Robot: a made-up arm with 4 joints. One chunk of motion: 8 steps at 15 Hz.
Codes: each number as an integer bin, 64 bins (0 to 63) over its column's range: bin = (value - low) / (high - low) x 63, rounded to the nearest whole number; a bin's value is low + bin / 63 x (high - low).
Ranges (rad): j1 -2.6..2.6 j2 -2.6..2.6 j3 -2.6..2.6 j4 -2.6..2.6
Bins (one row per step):
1: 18 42 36 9
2: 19 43 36 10
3: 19 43 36 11
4: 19 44 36 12
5: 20 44 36 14
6: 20 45 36 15
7: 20 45 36 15
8: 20 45 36 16
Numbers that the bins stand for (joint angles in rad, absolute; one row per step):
1: -1.1143 0.8667 0.3714 -1.8571
2: -1.0317 0.9492 0.3714 -1.7746
3: -1.0317 0.9492 0.3714 -1.6921
4: -1.0317 1.0317 0.3714 -1.6095
5: -0.9492 1.0317 0.3714 -1.4444
6: -0.9492 1.1143 0.3714 -1.3619
7: -0.9492 1.1143 0.3714 -1.3619
8: -0.9492 1.1143 0.3714 -1.2794

